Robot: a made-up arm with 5 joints. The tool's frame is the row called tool. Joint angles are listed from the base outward. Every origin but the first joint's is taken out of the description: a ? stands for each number. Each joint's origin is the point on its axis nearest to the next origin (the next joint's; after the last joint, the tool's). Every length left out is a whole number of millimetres.
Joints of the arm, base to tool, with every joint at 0 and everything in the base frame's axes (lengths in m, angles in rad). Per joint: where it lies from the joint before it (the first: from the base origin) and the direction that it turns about. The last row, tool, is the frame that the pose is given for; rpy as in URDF.
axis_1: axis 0 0 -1 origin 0.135 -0.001 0.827
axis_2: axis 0 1 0 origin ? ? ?
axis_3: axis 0 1 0 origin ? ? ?
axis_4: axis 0 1 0 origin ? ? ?
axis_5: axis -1 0 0 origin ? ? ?
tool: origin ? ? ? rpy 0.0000 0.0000 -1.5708
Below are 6 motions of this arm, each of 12 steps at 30 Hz.
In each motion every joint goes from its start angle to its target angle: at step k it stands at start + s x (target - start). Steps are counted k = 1, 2, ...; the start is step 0. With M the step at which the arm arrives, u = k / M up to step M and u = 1 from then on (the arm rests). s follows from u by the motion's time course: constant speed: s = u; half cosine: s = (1 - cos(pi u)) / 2; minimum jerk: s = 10 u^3 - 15 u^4 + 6 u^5.
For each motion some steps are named. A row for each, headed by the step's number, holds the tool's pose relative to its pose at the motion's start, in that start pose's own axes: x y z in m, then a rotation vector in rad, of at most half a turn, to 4 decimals.
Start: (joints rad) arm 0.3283 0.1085 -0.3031 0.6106 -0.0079
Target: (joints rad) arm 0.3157 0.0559 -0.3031 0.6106 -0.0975
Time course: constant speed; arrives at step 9
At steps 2, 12:
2: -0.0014 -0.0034 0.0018 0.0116 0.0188 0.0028
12: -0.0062 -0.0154 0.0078 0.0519 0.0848 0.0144

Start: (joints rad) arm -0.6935 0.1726 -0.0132 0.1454 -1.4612
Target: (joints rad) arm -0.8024 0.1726 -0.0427 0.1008 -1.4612
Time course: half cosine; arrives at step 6
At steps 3, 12:
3: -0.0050 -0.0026 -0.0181 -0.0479 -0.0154 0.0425
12: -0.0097 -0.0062 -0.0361 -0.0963 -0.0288 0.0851

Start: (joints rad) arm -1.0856 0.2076 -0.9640 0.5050 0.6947
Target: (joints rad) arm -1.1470 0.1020 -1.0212 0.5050 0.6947
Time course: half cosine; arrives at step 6
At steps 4, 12:
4: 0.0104 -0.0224 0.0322 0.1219 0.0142 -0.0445
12: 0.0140 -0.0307 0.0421 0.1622 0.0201 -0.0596

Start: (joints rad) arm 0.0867 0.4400 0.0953 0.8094 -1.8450
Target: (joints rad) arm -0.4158 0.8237 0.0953 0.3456 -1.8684
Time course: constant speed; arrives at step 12
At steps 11, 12:
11: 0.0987 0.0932 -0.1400 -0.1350 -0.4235 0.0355
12: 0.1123 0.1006 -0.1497 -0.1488 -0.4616 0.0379

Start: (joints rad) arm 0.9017 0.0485 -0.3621 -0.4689 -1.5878
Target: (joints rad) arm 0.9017 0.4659 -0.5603 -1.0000 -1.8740
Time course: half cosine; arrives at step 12
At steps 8, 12:
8: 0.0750 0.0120 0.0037 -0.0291 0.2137 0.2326
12: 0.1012 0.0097 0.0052 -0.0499 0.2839 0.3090

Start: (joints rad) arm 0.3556 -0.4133 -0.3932 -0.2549 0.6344
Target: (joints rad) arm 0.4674 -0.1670 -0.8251 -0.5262 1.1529
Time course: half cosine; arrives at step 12
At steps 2, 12:
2: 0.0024 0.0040 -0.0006 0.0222 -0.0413 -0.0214
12: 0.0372 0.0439 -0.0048 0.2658 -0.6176 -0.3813

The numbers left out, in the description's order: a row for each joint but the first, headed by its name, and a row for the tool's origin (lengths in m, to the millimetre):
axis_2: 0.060 0.007 0.000
axis_3: 0.039 0.000 0.212
axis_4: 0.179 0.000 0.013
axis_5: 0.031 0.000 -0.015
tool: 0.000 0.008 -0.028

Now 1 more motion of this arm.
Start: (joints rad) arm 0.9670 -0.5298 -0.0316 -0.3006 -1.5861
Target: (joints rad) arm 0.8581 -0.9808 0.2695 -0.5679 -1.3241
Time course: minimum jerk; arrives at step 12
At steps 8, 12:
8: -0.0534 -0.0684 -0.0082 -0.0155 -0.1311 0.3323
12: -0.0634 -0.0880 -0.0080 -0.0041 -0.1619 0.4204

